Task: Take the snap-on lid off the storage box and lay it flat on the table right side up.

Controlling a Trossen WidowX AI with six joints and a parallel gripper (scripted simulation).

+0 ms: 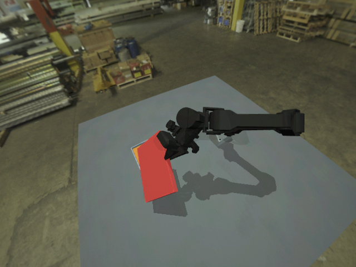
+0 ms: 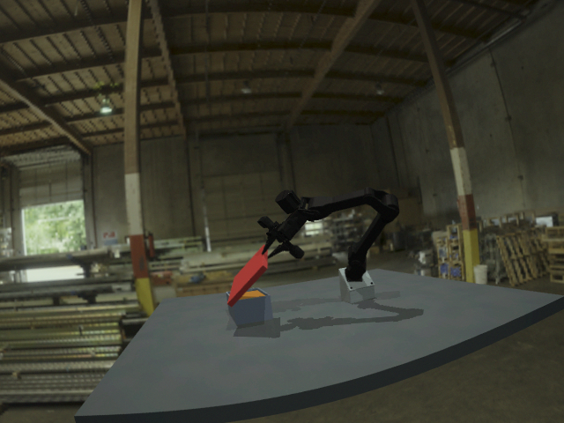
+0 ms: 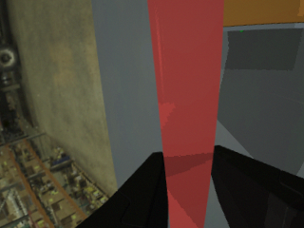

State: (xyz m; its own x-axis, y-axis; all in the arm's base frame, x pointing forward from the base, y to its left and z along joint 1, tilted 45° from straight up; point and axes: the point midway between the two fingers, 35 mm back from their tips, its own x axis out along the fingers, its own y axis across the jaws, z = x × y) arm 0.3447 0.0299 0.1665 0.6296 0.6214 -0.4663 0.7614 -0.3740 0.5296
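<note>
My gripper tip is 6 cm short of the red lid, 2 cm to the left of it and 5 cm above it. The rest, counted from my gripper tip: storage box (8 cm ahead, 14 cm to the right, 19 cm below).
</note>
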